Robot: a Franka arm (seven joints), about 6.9 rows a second.
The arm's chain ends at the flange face. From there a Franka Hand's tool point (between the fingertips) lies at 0.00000 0.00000 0.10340 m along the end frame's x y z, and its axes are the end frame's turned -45 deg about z.
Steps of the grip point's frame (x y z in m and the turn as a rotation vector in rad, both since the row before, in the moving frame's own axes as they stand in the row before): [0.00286, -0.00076, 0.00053, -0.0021, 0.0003, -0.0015]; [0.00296, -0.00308, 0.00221, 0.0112, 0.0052, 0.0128]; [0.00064, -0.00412, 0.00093, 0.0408, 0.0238, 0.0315]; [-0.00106, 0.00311, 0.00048, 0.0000, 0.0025, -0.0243]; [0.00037, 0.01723, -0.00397, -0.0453, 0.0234, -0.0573]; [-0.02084, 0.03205, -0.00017, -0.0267, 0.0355, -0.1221]
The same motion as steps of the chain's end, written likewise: [0.00131, -0.00269, 0.00053, -0.0013, 0.0017, -0.0015]; [0.00035, -0.00307, 0.00222, 0.0116, -0.0042, 0.0128]; [-0.00129, 0.00137, 0.00105, 0.0457, -0.0120, 0.0315]; [0.00127, 0.00313, 0.00048, 0.0018, 0.0018, -0.0243]; [0.00738, 0.01047, -0.00384, -0.0155, 0.0486, -0.0573]; [0.00343, 0.03832, -0.00007, 0.0062, 0.0440, -0.1221]
